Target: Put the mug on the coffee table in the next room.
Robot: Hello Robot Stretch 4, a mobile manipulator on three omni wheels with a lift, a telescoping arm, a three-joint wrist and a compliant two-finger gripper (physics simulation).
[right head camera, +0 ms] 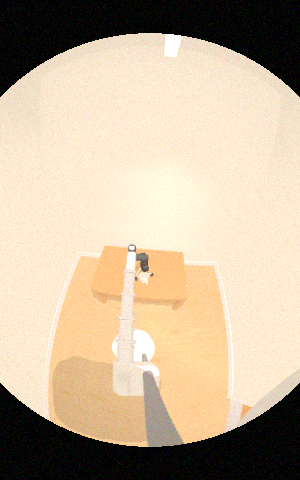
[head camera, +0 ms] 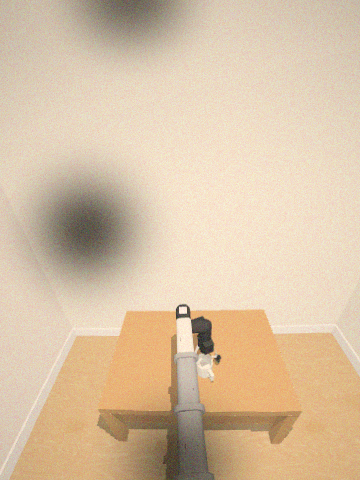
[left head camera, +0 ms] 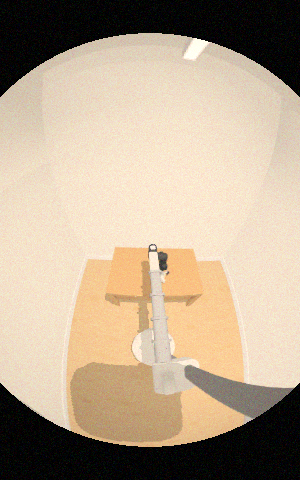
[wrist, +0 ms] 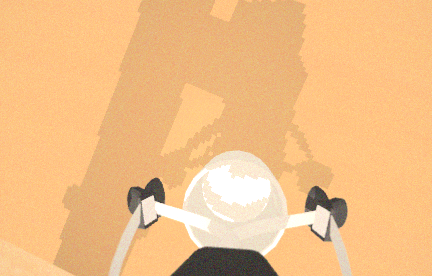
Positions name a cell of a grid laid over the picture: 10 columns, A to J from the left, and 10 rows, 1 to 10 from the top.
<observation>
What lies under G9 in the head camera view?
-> A wooden coffee table.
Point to a wooden coffee table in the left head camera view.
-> E6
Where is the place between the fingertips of my gripper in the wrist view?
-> At F8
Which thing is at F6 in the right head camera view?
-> A wooden coffee table.
</observation>
